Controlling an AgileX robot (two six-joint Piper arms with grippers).
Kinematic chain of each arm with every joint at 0, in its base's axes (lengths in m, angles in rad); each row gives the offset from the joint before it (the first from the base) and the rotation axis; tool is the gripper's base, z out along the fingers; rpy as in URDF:
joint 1: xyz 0 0 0.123 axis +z
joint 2: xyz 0 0 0 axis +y
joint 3: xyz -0.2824 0 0.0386 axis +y
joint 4: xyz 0.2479 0 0.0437 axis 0.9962 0 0.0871
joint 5: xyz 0 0 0 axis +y
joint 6: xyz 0.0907 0 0.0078 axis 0.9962 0 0.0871
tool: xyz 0 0 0 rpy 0 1.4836 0
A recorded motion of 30 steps. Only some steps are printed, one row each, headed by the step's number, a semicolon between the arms.
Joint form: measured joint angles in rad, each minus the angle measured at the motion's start. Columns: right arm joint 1, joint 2, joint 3, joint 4, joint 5, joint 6; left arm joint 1, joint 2, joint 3, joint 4, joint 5, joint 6.
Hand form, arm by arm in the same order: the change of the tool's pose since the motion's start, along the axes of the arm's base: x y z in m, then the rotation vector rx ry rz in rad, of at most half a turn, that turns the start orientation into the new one. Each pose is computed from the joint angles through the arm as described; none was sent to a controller.
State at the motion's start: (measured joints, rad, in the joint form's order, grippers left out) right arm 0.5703 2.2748 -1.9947 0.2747 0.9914 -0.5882; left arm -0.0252 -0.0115 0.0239 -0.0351 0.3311 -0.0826
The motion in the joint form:
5: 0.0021 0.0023 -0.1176 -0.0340 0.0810 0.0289; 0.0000 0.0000 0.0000 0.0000 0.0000 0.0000
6: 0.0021 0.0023 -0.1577 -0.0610 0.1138 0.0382; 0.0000 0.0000 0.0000 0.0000 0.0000 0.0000
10: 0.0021 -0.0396 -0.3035 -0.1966 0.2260 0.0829; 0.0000 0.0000 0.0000 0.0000 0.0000 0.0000
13: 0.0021 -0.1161 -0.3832 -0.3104 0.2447 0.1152; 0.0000 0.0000 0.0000 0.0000 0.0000 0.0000
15: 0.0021 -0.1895 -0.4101 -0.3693 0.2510 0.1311; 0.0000 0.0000 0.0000 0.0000 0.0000 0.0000
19: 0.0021 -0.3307 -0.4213 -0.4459 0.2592 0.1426; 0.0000 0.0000 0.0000 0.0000 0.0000 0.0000
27: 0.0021 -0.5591 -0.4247 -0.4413 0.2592 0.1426; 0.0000 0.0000 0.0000 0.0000 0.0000 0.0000
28: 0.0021 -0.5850 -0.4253 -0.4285 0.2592 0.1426; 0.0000 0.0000 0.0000 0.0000 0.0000 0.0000
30: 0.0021 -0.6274 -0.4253 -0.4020 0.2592 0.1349; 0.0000 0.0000 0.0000 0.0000 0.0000 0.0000
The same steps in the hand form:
5: 0.0039 0.0019 0.0292 0.0002 -0.0363 0.0014; 0.0000 0.0000 0.0000 0.0000 0.0000 0.0000
6: 0.0051 0.0004 0.0391 -0.0154 -0.0538 0.0023; 0.0000 0.0000 0.0000 0.0000 0.0000 0.0000
10: 0.0034 -0.0133 0.0960 -0.0758 -0.1756 -0.0279; 0.0000 0.0000 0.0000 0.0000 0.0000 0.0000
13: -0.0060 -0.0309 0.1550 -0.0826 -0.3391 -0.0863; 0.0000 0.0000 0.0000 0.0000 0.0000 0.0000
15: -0.0205 -0.0463 0.1968 -0.0704 -0.4413 -0.1261; 0.0000 0.0000 0.0000 0.0000 0.0000 0.0000
19: -0.0554 -0.0766 0.2612 -0.0419 -0.5921 -0.1824; 0.0000 0.0000 0.0000 0.0000 0.0000 0.0000
27: -0.1303 -0.1244 0.3457 0.1021 -0.7714 -0.2230; 0.0000 0.0000 0.0000 0.0000 0.0000 0.0000
28: -0.1403 -0.1295 0.3539 0.1283 -0.7859 -0.2220; 0.0000 0.0000 0.0000 0.0000 0.0000 0.0000
30: -0.1571 -0.1376 0.3664 0.1704 -0.8096 -0.2114; 0.0000 0.0000 0.0000 0.0000 0.0000 0.0000

